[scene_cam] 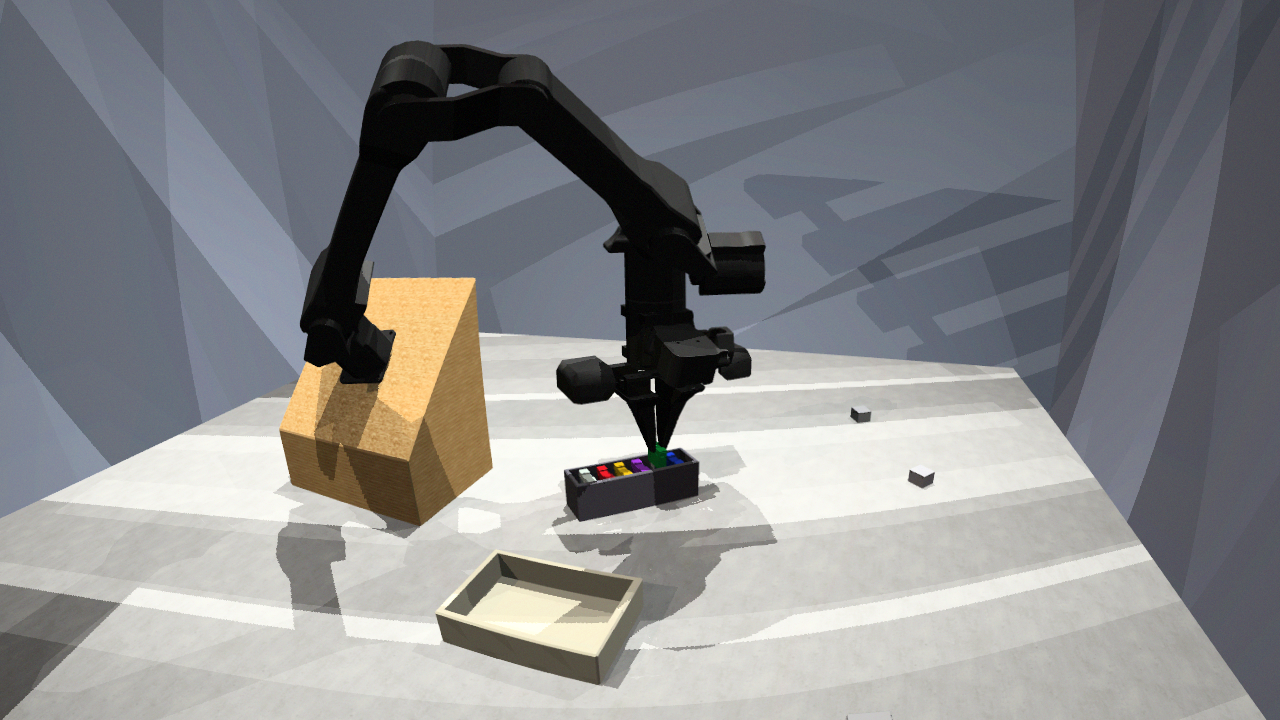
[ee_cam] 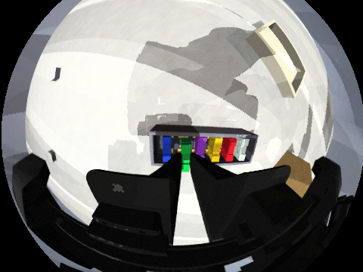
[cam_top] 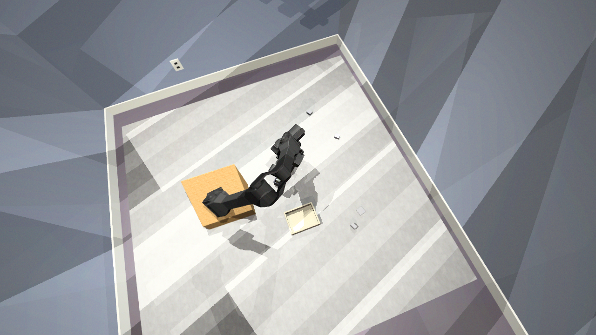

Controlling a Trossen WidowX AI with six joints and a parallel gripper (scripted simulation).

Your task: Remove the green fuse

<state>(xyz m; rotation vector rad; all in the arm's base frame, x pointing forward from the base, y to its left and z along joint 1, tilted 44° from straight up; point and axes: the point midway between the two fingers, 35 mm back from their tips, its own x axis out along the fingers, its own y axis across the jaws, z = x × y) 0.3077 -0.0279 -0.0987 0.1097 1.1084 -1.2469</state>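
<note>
The tray is 24 cm to the right of my gripper tip, 5 cm below it and 4 cm behind it. Round my gripper tip: green fuse (1 cm below).
</note>
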